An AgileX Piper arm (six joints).
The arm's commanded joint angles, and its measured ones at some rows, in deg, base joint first. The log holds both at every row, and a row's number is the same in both.
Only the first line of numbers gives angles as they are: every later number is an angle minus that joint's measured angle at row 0.
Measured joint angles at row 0: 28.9, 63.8, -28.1, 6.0, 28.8, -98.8
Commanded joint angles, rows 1 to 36: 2.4, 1.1, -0.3, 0.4, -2.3, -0.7; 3.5, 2.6, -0.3, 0.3, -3.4, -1.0; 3.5, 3.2, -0.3, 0.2, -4.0, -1.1; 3.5, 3.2, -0.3, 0.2, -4.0, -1.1; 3.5, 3.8, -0.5, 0.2, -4.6, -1.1; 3.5, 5.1, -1.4, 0.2, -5.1, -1.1; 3.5, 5.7, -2.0, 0.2, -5.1, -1.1; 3.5, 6.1, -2.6, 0.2, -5.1, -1.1; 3.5, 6.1, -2.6, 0.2, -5.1, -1.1; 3.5, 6.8, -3.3, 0.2, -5.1, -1.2; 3.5, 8.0, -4.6, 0.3, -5.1, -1.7; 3.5, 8.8, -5.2, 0.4, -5.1, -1.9; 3.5, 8.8, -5.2, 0.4, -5.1, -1.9; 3.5, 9.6, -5.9, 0.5, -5.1, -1.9; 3.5, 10.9, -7.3, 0.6, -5.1, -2.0; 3.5, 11.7, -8.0, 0.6, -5.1, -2.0; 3.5, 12.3, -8.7, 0.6, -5.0, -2.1; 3.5, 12.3, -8.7, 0.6, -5.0, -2.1; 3.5, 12.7, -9.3, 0.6, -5.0, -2.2; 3.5, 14.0, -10.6, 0.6, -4.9, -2.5; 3.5, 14.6, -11.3, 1.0, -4.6, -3.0; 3.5, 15.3, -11.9, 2.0, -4.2, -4.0; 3.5, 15.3, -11.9, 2.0, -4.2, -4.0; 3.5, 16.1, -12.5, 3.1, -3.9, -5.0; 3.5, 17.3, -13.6, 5.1, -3.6, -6.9; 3.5, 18.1, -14.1, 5.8, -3.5, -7.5; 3.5, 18.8, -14.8, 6.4, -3.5, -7.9; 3.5, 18.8, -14.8, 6.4, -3.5, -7.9; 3.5, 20.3, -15.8, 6.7, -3.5, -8.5; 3.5, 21.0, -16.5, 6.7, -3.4, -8.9; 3.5, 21.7, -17.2, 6.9, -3.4, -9.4; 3.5, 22.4, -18.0, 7.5, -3.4, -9.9; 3.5, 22.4, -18.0, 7.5, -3.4, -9.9; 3.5, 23.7, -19.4, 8.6, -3.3, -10.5; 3.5, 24.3, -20.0, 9.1, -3.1, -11.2; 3.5, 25.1, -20.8, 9.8, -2.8, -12.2
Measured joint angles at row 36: 3.4, 23.7, -18.7, 7.5, -2.5, -9.5
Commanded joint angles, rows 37 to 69: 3.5, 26.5, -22.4, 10.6, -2.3, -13.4; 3.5, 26.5, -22.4, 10.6, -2.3, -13.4; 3.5, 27.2, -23.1, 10.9, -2.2, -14.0; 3.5, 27.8, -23.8, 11.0, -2.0, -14.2; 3.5, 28.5, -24.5, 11.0, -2.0, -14.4; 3.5, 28.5, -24.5, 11.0, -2.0, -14.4; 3.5, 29.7, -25.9, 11.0, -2.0, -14.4; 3.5, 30.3, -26.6, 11.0, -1.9, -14.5; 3.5, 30.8, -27.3, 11.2, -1.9, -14.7; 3.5, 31.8, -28.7, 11.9, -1.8, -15.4; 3.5, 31.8, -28.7, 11.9, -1.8, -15.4; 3.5, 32.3, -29.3, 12.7, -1.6, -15.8; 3.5, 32.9, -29.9, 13.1, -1.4, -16.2; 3.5, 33.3, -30.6, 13.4, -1.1, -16.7; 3.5, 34.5, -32.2, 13.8, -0.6, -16.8; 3.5, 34.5, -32.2, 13.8, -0.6, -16.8; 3.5, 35.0, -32.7, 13.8, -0.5, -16.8; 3.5, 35.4, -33.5, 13.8, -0.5, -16.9; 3.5, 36.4, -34.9, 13.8, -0.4, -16.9; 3.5, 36.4, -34.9, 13.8, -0.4, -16.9; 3.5, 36.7, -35.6, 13.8, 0.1, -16.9; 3.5, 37.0, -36.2, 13.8, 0.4, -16.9; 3.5, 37.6, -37.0, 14.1, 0.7, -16.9; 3.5, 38.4, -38.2, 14.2, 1.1, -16.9; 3.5, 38.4, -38.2, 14.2, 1.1, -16.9; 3.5, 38.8, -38.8, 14.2, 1.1, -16.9; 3.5, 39.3, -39.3, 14.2, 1.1, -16.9; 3.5, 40.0, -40.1, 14.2, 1.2, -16.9; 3.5, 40.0, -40.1, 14.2, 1.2, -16.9; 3.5, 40.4, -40.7, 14.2, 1.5, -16.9; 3.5, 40.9, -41.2, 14.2, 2.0, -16.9; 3.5, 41.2, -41.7, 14.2, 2.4, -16.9; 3.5, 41.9, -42.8, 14.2, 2.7, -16.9
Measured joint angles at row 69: 3.4, 41.4, -41.0, 13.5, 2.6, -16.3
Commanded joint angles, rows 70 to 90: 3.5, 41.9, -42.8, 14.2, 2.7, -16.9; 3.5, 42.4, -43.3, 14.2, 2.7, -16.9; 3.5, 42.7, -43.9, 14.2, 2.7, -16.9; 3.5, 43.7, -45.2, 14.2, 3.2, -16.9; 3.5, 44.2, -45.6, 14.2, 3.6, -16.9; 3.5, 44.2, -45.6, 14.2, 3.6, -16.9; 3.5, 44.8, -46.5, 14.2, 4.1, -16.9; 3.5, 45.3, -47.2, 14.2, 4.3, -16.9; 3.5, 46.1, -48.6, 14.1, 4.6, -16.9; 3.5, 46.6, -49.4, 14.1, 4.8, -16.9; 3.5, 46.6, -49.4, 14.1, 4.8, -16.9; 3.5, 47.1, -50.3, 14.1, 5.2, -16.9; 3.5, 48.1, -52.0, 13.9, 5.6, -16.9; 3.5, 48.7, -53.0, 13.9, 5.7, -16.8; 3.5, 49.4, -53.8, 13.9, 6.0, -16.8; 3.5, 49.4, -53.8, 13.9, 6.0, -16.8; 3.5, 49.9, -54.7, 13.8, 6.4, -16.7; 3.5, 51.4, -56.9, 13.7, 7.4, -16.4; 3.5, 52.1, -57.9, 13.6, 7.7, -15.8; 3.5, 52.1, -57.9, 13.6, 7.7, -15.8; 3.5, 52.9, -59.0, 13.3, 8.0, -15.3
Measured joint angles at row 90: 3.4, 51.4, -56.1, 13.1, 7.4, -16.2
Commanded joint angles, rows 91 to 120: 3.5, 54.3, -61.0, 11.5, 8.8, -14.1; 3.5, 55.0, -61.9, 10.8, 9.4, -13.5; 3.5, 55.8, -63.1, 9.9, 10.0, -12.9; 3.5, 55.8, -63.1, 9.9, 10.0, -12.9; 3.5, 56.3, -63.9, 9.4, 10.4, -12.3; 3.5, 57.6, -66.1, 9.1, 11.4, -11.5; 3.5, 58.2, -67.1, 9.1, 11.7, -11.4; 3.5, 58.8, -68.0, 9.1, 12.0, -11.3; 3.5, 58.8, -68.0, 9.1, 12.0, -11.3; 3.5, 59.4, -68.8, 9.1, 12.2, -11.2; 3.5, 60.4, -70.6, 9.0, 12.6, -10.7; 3.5, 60.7, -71.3, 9.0, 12.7, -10.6; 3.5, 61.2, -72.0, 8.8, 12.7, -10.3; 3.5, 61.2, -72.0, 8.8, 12.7, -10.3; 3.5, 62.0, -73.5, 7.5, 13.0, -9.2; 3.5, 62.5, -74.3, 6.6, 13.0, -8.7; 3.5, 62.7, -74.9, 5.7, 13.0, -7.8; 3.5, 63.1, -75.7, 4.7, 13.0, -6.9; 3.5, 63.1, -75.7, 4.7, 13.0, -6.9; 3.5, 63.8, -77.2, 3.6, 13.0, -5.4; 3.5, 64.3, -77.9, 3.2, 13.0, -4.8; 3.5, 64.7, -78.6, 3.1, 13.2, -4.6; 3.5, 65.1, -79.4, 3.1, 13.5, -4.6; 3.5, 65.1, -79.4, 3.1, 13.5, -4.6; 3.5, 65.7, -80.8, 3.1, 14.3, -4.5; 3.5, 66.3, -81.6, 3.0, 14.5, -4.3; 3.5, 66.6, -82.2, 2.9, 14.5, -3.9; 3.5, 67.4, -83.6, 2.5, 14.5, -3.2; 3.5, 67.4, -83.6, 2.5, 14.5, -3.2; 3.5, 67.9, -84.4, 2.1, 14.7, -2.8
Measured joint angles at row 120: 3.4, 67.1, -82.2, 2.7, 15.1, -4.0
